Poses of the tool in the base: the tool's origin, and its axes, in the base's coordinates. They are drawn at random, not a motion.
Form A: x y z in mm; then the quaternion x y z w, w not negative.
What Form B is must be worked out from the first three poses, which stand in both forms.
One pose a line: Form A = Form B
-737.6 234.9 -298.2 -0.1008 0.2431 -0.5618 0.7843 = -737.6 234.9 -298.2 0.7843 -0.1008 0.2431 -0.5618
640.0 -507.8 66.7 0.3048 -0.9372 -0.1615 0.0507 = 640.0 -507.8 66.7 0.0507 0.3048 -0.9372 -0.1615
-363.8 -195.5 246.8 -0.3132 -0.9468 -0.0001 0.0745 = -363.8 -195.5 246.8 0.0745 -0.3132 -0.9468 -0.0001
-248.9 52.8 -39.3 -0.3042 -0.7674 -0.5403 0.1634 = -248.9 52.8 -39.3 0.1634 -0.3042 -0.7674 -0.5403
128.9 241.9 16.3 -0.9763 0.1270 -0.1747 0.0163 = 128.9 241.9 16.3 0.0163 -0.9763 0.1270 -0.1747
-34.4 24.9 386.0 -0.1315 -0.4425 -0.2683 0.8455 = -34.4 24.9 386.0 0.8455 -0.1315 -0.4425 -0.2683
